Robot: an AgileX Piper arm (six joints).
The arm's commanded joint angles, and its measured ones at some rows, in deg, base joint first. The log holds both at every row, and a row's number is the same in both.
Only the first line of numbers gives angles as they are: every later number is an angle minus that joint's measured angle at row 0.
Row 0, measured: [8.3 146.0 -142.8 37.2 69.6 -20.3]
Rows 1 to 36, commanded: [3.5 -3.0 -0.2 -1.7 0.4 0.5]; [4.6 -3.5 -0.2 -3.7 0.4 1.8]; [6.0 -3.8 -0.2 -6.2 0.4 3.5]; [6.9 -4.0 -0.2 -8.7 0.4 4.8]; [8.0 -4.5 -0.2 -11.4 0.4 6.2]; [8.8 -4.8 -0.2 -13.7 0.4 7.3]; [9.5 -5.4 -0.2 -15.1 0.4 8.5]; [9.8 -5.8 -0.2 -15.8 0.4 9.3]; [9.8 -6.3 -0.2 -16.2 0.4 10.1]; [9.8 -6.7 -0.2 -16.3 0.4 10.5]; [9.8 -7.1 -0.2 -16.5 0.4 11.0]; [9.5 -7.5 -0.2 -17.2 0.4 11.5]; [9.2 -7.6 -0.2 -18.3 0.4 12.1]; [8.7 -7.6 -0.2 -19.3 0.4 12.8]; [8.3 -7.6 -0.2 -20.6 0.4 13.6]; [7.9 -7.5 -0.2 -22.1 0.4 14.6]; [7.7 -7.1 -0.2 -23.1 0.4 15.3]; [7.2 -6.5 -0.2 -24.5 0.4 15.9]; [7.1 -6.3 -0.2 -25.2 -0.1 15.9]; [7.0 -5.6 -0.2 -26.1 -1.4 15.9]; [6.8 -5.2 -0.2 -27.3 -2.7 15.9]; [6.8 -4.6 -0.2 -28.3 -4.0 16.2]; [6.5 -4.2 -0.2 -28.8 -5.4 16.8]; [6.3 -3.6 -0.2 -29.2 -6.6 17.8]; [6.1 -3.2 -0.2 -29.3 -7.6 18.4]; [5.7 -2.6 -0.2 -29.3 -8.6 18.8]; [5.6 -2.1 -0.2 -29.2 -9.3 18.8]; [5.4 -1.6 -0.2 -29.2 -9.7 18.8]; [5.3 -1.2 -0.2 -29.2 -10.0 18.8]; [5.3 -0.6 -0.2 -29.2 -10.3 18.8]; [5.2 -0.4 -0.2 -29.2 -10.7 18.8]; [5.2 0.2 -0.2 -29.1 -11.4 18.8]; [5.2 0.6 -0.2 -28.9 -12.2 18.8]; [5.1 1.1 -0.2 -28.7 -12.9 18.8]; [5.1 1.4 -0.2 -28.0 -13.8 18.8]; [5.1 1.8 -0.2 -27.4 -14.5 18.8]
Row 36, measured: [5.6 0.8 0.0 -28.7 -11.2 18.6]
